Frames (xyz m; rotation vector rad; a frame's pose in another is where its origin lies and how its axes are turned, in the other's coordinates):
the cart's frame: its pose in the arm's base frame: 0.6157 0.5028 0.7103 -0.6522 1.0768 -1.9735
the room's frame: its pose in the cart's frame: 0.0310 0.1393 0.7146 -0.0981 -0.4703 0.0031
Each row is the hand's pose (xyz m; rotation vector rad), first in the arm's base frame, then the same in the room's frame.
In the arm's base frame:
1: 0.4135 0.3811 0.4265 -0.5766 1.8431 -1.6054
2: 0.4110 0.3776 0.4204 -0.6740 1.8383 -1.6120
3: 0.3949 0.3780 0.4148 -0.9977 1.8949 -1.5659
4: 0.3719 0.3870 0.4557 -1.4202 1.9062 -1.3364
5: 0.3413 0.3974 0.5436 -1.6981 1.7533 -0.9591
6: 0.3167 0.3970 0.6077 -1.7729 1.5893 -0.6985
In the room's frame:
1: -0.2822 0.1601 -0.9111 -0.4434 0.7021 0.3308
2: -0.2801 0.1659 -0.9153 -0.4798 0.6532 0.2829
3: -0.2793 0.1659 -0.9323 -0.6652 0.5098 0.1562
4: -0.2731 0.1192 -0.9405 -0.8996 0.2424 0.0807
5: -0.2543 0.0275 -0.9400 -1.0138 -0.1126 0.1531
6: -0.2326 -0.0376 -0.9412 -1.0149 -0.3571 0.2596

